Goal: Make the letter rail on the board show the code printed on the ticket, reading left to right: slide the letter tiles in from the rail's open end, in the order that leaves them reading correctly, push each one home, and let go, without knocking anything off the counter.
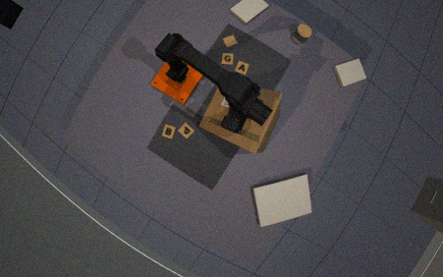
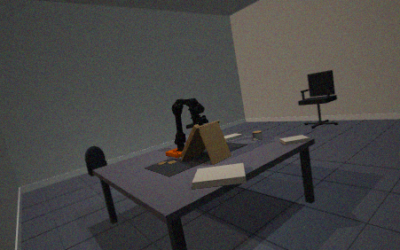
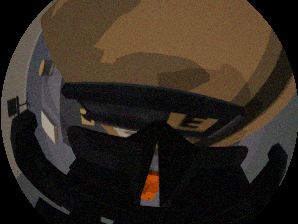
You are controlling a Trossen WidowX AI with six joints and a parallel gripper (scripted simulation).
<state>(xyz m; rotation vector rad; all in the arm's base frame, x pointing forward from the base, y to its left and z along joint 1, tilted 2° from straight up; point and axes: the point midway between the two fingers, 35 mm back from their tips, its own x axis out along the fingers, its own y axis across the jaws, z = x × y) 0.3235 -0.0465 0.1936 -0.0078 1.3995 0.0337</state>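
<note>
Now: the white ticket 60 mm behind my gripper tip, 40 mm to the left of it and 90 mm below it. From my gripper tip the other things lie so: small cup 110 mm ahead, 550 mm to the left, 140 mm below; white slab 400 mm ahead, 270 mm to the right, 160 mm below; dark mat 130 mm behind, 20 mm to the left, 180 mm below.
</note>
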